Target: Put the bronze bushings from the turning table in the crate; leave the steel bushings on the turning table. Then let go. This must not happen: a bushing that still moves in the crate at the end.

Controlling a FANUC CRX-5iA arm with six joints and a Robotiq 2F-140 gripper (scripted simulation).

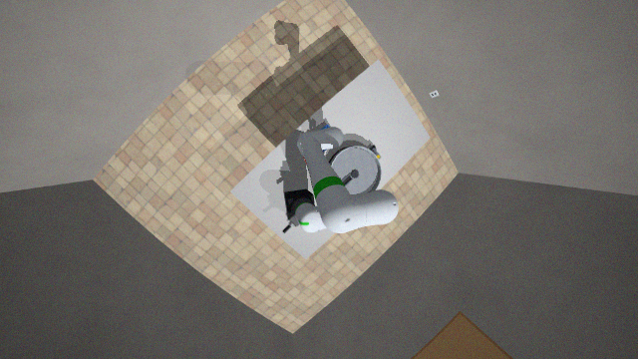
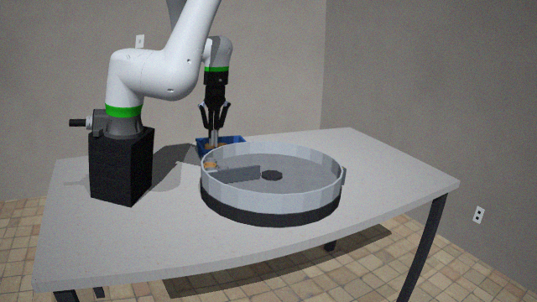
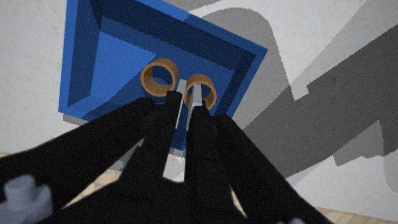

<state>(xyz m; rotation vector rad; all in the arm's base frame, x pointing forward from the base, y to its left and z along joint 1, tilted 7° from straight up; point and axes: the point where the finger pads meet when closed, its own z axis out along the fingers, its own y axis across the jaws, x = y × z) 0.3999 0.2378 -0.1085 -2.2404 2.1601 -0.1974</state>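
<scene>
The blue crate is 5 cm below my hand, 4 cm ahead of it and 1 cm to the right of it. Also, from my hand: grey turning table (36 cm to the right, 8 cm ahead, 2 cm below).
</scene>
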